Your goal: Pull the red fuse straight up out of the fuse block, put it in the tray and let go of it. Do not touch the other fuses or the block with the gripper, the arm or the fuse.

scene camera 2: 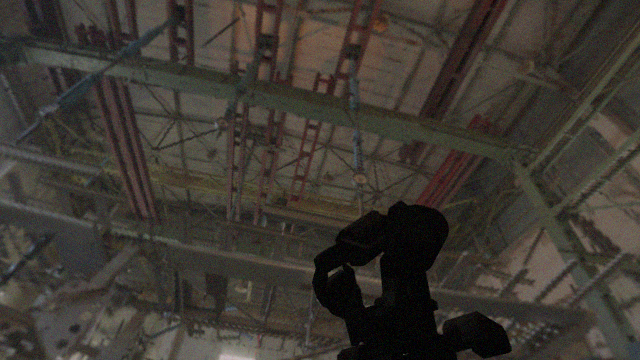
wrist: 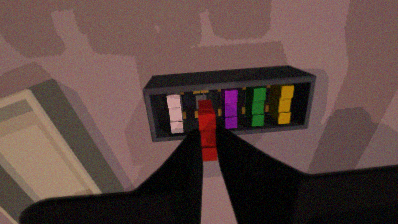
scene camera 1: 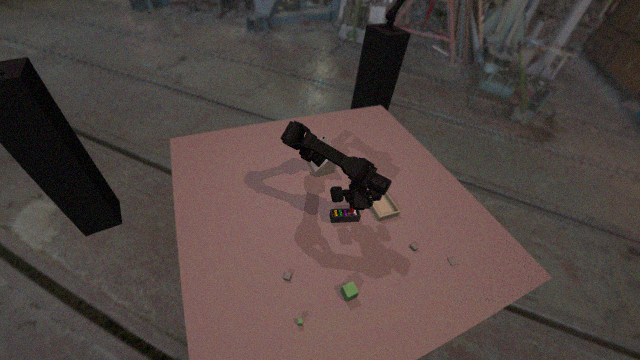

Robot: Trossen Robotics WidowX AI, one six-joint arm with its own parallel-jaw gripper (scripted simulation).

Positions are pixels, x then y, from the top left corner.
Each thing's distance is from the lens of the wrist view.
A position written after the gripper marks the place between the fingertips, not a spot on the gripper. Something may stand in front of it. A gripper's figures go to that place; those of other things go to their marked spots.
gripper (wrist: 207,135): 0.11 m
red fuse (wrist: 206,115): 0.10 m
